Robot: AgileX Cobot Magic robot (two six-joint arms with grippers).
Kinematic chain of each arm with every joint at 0, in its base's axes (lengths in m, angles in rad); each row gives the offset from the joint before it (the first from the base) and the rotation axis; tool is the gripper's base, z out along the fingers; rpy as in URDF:
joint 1: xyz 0 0 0.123 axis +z
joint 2: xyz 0 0 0 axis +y
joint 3: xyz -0.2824 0 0.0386 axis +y
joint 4: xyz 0.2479 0 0.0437 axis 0.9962 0 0.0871
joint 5: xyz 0 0 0 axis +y
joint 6: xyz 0.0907 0 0.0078 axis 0.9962 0 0.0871
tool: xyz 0 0 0 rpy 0 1.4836 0
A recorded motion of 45 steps. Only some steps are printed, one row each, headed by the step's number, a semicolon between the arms.
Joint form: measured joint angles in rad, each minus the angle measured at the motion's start. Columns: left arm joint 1, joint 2, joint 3, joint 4, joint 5, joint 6; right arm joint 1, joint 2, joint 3, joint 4, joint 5, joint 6.
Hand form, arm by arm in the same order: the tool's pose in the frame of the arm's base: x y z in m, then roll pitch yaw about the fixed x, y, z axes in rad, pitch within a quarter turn. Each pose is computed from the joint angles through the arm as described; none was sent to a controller.
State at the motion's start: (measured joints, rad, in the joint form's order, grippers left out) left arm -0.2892 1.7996 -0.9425 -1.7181 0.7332 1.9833; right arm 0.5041 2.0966 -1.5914 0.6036 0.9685 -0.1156
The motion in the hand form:
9: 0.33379 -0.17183 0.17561 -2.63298 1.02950 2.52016; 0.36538 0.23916 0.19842 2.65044 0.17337 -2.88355
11: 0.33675 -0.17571 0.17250 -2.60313 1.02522 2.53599; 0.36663 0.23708 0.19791 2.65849 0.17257 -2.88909
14: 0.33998 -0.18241 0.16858 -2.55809 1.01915 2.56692; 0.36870 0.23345 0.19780 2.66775 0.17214 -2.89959
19: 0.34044 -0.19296 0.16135 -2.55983 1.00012 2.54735; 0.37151 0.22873 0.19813 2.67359 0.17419 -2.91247
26: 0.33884 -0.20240 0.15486 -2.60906 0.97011 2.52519; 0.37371 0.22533 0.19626 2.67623 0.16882 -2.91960
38: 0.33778 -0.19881 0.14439 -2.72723 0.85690 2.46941; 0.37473 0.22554 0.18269 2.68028 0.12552 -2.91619
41: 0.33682 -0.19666 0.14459 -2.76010 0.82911 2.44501; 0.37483 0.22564 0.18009 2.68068 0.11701 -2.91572
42: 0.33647 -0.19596 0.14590 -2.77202 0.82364 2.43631; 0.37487 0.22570 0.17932 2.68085 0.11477 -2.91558
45: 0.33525 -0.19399 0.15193 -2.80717 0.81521 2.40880; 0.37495 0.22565 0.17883 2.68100 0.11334 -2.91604
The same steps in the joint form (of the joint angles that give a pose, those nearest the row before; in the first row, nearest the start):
9: -0.0165 0.0947 -0.0784 0.0346 0.0418 -0.0310; -0.0131 -0.0183 -0.0159 -0.0650 0.0038 0.0447
11: -0.0220 0.1166 -0.0966 0.0347 0.0537 -0.0402; -0.0171 -0.0179 -0.0160 -0.0749 0.0029 0.0518
14: -0.0347 0.1442 -0.1194 0.0248 0.0641 -0.0523; -0.0249 -0.0186 -0.0160 -0.0868 0.0021 0.0614
19: -0.0620 0.1739 -0.1400 0.0298 0.0526 -0.0633; -0.0362 -0.0199 -0.0159 -0.0945 0.0004 0.0666
26: -0.0970 0.1861 -0.1446 0.0221 -0.0102 -0.0745; -0.0453 -0.0158 -0.0159 -0.0963 0.0024 0.0667
38: -0.1085 0.1868 -0.1446 0.1617 -0.1205 -0.2114; -0.0473 0.0153 -0.0160 -0.0924 0.0161 0.0665
41: -0.1086 0.1788 -0.1448 0.2244 -0.1401 -0.2635; -0.0475 0.0213 -0.0159 -0.0913 0.0187 0.0666
42: -0.1086 0.1732 -0.1449 0.2444 -0.1461 -0.2799; -0.0475 0.0231 -0.0159 -0.0910 0.0193 0.0666
45: -0.1088 0.1516 -0.1452 0.3006 -0.1601 -0.3242; -0.0477 0.0242 -0.0159 -0.0909 0.0194 0.0670

